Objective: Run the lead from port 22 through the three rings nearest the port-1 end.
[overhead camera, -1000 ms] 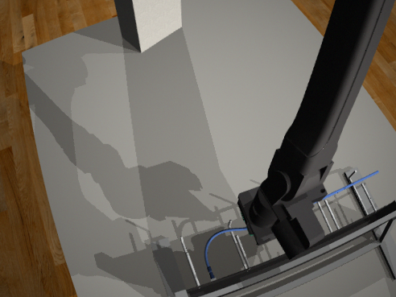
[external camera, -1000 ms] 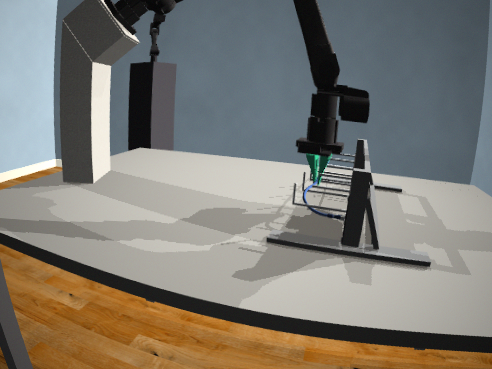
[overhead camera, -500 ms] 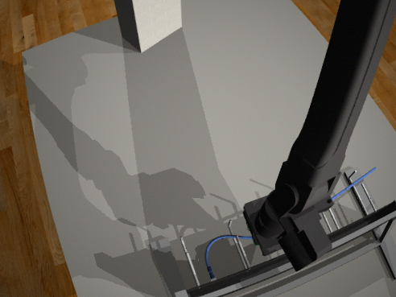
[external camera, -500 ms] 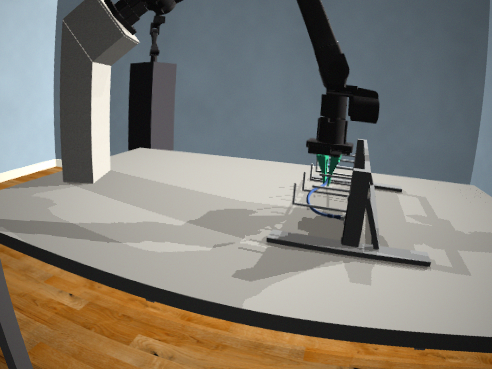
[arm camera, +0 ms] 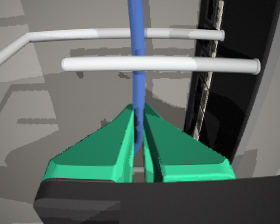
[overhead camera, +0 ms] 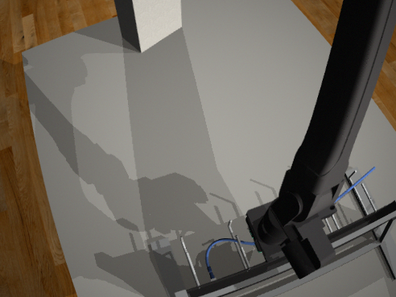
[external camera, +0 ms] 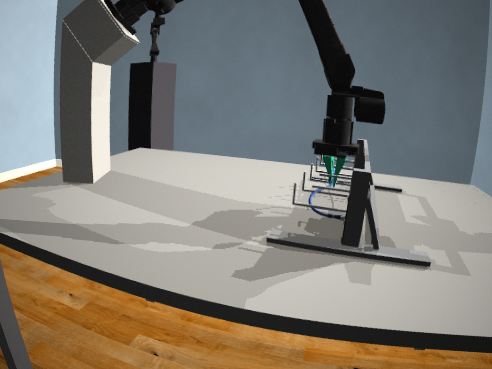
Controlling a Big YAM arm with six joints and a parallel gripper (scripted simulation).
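The patch panel rack lies 50 mm ahead of my hand and 60 mm to the left of it.
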